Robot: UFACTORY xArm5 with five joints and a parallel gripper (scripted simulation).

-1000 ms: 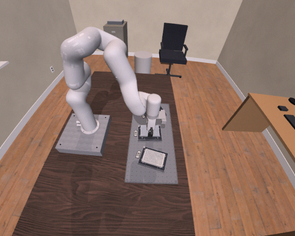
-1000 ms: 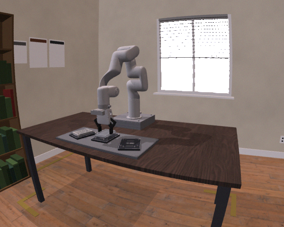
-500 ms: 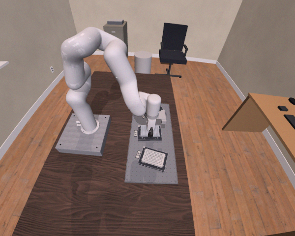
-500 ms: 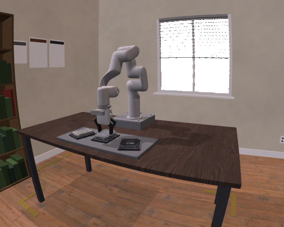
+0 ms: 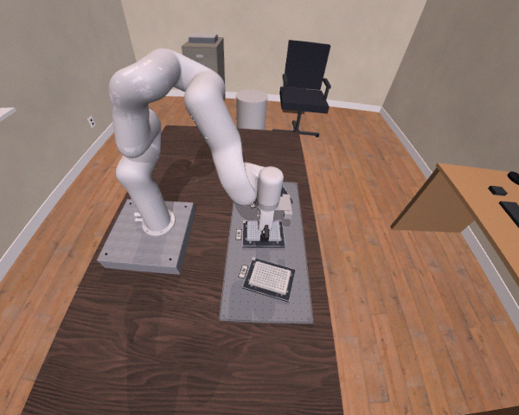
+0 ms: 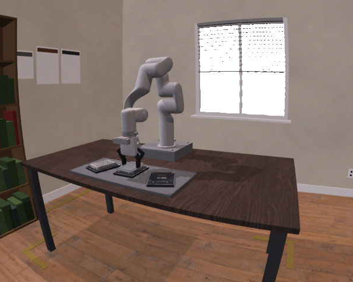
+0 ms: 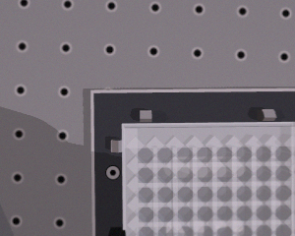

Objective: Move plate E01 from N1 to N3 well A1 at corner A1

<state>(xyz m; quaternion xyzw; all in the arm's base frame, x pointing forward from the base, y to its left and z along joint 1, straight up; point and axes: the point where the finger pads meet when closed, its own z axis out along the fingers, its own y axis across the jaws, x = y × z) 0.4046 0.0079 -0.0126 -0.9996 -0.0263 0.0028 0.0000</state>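
The nest frame lies 3 cm below my hand. The rest, counted from my hand: nest N1: 20 cm to the left, 3 cm below, 3 cm ahead.
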